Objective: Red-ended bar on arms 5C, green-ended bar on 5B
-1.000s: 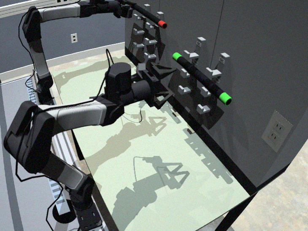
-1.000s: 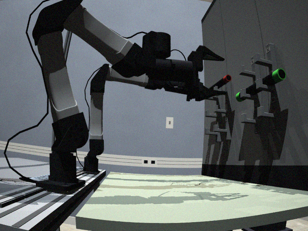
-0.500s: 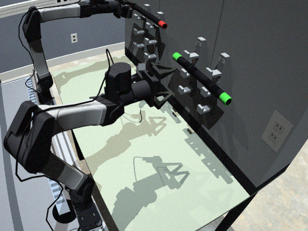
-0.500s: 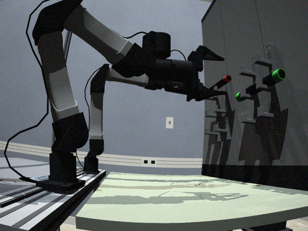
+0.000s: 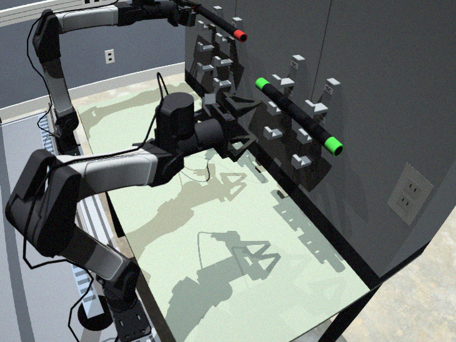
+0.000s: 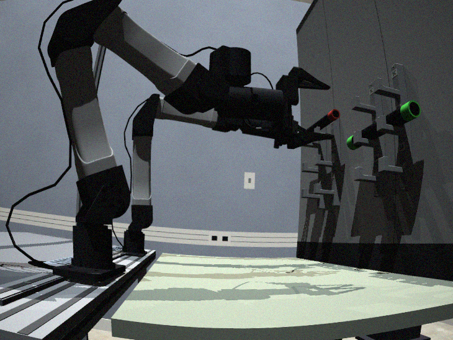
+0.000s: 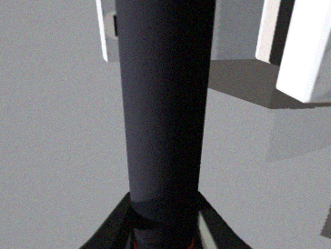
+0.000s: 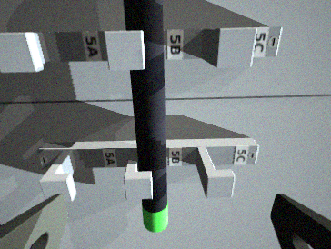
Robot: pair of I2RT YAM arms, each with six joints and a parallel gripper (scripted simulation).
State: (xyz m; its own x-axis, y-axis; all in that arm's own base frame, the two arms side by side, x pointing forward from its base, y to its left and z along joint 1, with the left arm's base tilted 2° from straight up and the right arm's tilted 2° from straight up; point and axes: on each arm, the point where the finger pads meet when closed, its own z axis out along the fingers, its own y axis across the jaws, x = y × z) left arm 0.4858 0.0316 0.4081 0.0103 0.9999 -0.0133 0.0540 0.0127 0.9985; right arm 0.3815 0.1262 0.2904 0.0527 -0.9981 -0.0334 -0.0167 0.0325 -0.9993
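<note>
The red-ended bar lies 120 mm to the right of my left hand. Round my left hand: wall panel 350 mm to the right, 150 mm ahead, 60 mm above; outlet plate 850 mm to the right, 90 mm below, 30 mm ahead; green-ended bar 520 mm to the right, 100 mm below.
My right hand is 12 cm short of the green-ended bar, 2 cm above it and 1 cm to the right of it. From my right hand the other things lie so: red-ended bar (41 cm to the left, 12 cm ahead, 8 cm above); wall panel (27 cm ahead, 18 cm to the left, 14 cm above); outlet plate (32 cm to the right, 15 cm ahead, 1 cm below).
</note>
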